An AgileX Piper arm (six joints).
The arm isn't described. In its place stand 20 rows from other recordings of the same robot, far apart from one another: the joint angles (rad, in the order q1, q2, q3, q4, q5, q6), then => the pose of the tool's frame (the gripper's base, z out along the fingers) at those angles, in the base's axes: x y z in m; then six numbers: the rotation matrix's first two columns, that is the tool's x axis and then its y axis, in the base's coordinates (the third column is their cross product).
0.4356 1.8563 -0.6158 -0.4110 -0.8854 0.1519 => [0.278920, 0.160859, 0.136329, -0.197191, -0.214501, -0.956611, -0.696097, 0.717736, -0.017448]
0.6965 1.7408 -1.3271 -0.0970 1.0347 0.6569 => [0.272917, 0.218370, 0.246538, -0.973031, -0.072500, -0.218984, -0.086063, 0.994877, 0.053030]
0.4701 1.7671 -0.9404 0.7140 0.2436 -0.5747 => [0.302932, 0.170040, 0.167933, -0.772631, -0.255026, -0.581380, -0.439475, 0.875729, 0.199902]
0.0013 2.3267 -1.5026 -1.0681 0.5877 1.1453 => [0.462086, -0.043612, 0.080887, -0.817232, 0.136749, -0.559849, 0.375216, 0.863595, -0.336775]
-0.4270 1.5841 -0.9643 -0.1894 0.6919 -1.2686 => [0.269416, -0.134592, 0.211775, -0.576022, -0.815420, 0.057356, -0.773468, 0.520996, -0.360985]
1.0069 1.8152 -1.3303 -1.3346 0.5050 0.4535 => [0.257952, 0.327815, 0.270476, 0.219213, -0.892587, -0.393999, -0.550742, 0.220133, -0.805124]
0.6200 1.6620 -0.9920 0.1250 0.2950 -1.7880 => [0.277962, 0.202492, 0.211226, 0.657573, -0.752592, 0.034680, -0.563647, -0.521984, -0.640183]
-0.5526 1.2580 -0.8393 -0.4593 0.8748 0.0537 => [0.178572, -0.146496, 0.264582, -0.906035, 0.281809, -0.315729, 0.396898, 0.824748, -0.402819]
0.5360 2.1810 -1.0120 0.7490 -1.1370 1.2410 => [0.374355, 0.156974, 0.115913, 0.130768, 0.991406, -0.003630, 0.058866, -0.004109, 0.998257]
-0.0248 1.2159 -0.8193 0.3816 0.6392 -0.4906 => [0.238269, 0.014313, 0.275586, -0.758747, -0.154868, -0.632708, -0.250685, 0.965938, 0.064191]
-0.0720 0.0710 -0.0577 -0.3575 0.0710 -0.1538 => [0.060142, -0.006603, 0.222663, -0.040813, -0.486765, -0.872579, 0.087946, 0.868167, -0.488418]
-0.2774 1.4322 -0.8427 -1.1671 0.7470 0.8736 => [0.250283, -0.130385, 0.253143, -0.816055, 0.095031, -0.570108, 0.478744, 0.663781, -0.574629]
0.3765 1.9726 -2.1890 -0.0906 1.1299 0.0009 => [0.412154, 0.154943, 0.397150, -0.670513, -0.305649, -0.676011, -0.340402, 0.936364, -0.085730]
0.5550 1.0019 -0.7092 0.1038 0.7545 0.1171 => [0.151808, 0.101720, 0.277863, -0.789428, -0.264505, -0.553932, -0.416761, 0.893489, 0.167297]
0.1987 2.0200 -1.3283 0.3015 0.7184 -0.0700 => [0.388708, 0.096412, 0.150196, -0.971564, -0.036267, -0.233984, -0.091217, 0.969256, 0.228524]
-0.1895 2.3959 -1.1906 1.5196 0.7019 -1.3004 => [0.394852, -0.015985, 0.006555, -0.904188, 0.330629, -0.270421, 0.076068, 0.747631, 0.659744]
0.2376 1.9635 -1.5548 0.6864 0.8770 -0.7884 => [0.404282, 0.143528, 0.241018, -0.683040, -0.435922, -0.586028, -0.669329, 0.694726, 0.263353]
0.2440 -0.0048 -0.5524 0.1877 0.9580 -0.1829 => [-0.012623, 0.011172, 0.301440, -0.262685, -0.140784, -0.954556, -0.400576, 0.915926, -0.024852]
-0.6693 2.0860 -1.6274 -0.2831 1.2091 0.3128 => [0.310501, -0.275957, 0.191362, -0.641844, 0.764610, -0.058379, 0.750147, 0.610259, -0.254683]
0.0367 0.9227 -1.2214 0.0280 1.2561 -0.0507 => [0.142811, 0.007668, 0.416667, -0.760930, -0.069971, -0.645050, -0.085881, 0.996282, -0.006761]
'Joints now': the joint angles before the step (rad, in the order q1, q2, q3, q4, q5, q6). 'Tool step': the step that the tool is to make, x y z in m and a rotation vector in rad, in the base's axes. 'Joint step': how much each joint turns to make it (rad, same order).
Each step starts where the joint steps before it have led.
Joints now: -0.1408, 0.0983, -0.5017, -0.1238, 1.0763, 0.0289
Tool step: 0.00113, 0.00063, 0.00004, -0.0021, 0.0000, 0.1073
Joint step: 0.1095, 0.0000, 0.0000, -0.0034, 0.0000, 0.0011
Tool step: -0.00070, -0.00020, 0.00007, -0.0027, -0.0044, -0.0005
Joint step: 0.0008, -0.0045, 0.0000, -0.0029, 0.0000, 0.0000
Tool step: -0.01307, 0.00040, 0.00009, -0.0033, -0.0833, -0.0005
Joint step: -0.0009, -0.0844, 0.0000, 0.0000, 0.0010, -0.0010
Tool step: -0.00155, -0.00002, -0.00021, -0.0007, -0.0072, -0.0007
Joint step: -0.0001, -0.0094, 0.0000, -0.0007, 0.0022, 0.0000
